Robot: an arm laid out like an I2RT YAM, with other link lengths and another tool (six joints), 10 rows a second.
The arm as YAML. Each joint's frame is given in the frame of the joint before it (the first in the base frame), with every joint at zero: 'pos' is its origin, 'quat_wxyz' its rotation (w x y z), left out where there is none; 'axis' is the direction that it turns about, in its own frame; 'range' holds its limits. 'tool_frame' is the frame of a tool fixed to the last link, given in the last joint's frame.
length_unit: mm
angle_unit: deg
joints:
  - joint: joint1
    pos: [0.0, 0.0, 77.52]
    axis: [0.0, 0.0, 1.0]
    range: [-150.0, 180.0]
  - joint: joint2
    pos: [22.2, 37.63, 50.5]
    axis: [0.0, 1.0, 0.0]
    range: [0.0, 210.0]
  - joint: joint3
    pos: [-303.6, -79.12, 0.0]
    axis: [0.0, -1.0, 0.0]
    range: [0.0, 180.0]
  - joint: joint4
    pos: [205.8, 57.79, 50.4]
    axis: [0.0, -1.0, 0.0]
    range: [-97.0, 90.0]
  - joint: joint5
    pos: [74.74, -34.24, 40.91]
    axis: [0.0, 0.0, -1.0]
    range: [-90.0, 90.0]
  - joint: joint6
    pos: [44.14, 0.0, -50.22]
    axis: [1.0, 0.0, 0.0]
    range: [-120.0, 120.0]
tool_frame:
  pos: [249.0, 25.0, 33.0]
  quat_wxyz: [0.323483, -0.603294, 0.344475, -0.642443]
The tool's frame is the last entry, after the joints.
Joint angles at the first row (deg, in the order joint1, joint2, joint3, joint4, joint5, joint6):
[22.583 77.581 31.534 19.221 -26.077 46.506]
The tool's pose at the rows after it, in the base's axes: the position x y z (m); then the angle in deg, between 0 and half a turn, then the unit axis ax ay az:
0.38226, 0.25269, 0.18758, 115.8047, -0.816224, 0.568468, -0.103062
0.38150, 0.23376, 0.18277, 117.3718, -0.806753, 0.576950, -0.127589
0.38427, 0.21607, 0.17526, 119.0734, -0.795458, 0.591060, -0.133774
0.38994, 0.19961, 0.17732, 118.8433, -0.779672, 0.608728, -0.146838
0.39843, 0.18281, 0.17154, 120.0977, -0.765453, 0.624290, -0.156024
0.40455, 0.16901, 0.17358, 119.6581, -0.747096, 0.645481, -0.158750
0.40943, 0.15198, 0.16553, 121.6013, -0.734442, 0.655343, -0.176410
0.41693, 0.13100, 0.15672, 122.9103, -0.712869, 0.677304, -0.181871
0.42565, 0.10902, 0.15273, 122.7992, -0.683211, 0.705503, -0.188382
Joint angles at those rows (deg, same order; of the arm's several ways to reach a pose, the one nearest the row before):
[19.889 75.711 29.899 19.554 -26.865 47.998]
[18.696 72.979 28.752 17.188 -24.881 46.741]
[16.196 72.111 28.846 14.509 -25.026 45.971]
[14.074 71.155 27.912 15.204 -24.794 46.631]
[11.777 71.783 28.161 14.606 -24.509 46.352]
[9.732 71.648 27.761 15.448 -24.844 47.935]
[8.532 71.632 27.509 14.666 -22.909 47.137]
[5.822 72.720 27.168 15.066 -22.660 47.642]
[3.097 73.928 25.763 18.216 -22.493 49.746]

